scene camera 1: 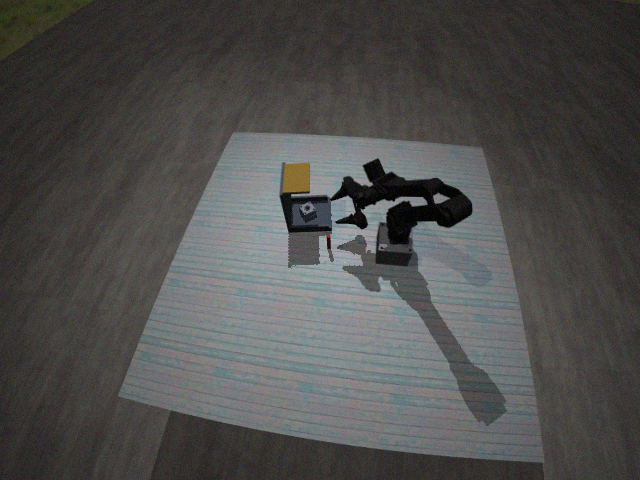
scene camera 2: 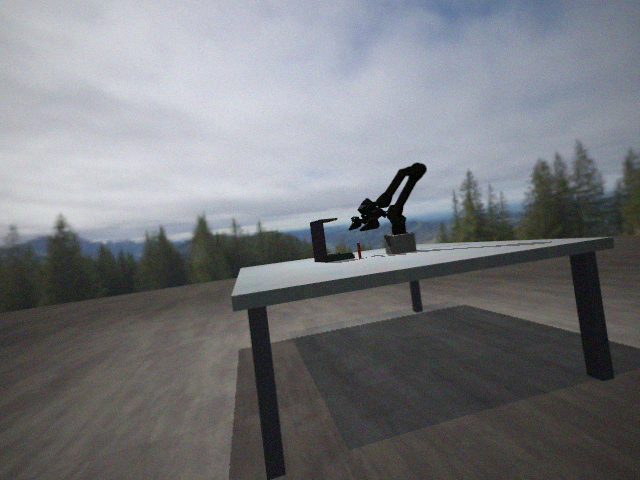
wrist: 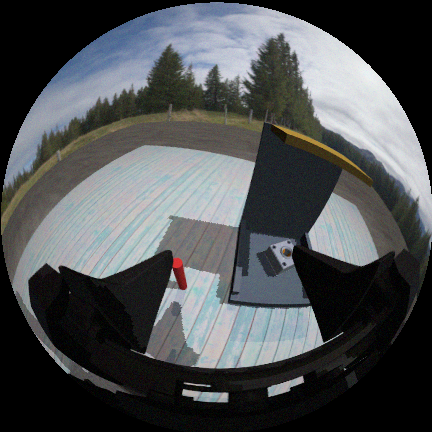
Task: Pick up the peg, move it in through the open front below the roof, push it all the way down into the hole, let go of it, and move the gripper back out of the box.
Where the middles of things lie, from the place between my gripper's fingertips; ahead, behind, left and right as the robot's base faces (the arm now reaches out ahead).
Labels:
My gripper is now 100 mm short of the dark box [scene camera 1: 321, 221], 90 mm to the left of it and 40 mm above it. Also, from my hand: yellow roof [scene camera 1: 296, 176] (130 mm ahead, 90 mm to the right, 70 mm above); dark back wall [wrist: 289, 187] (180 mm ahead, 90 mm to the right, 30 mm below).

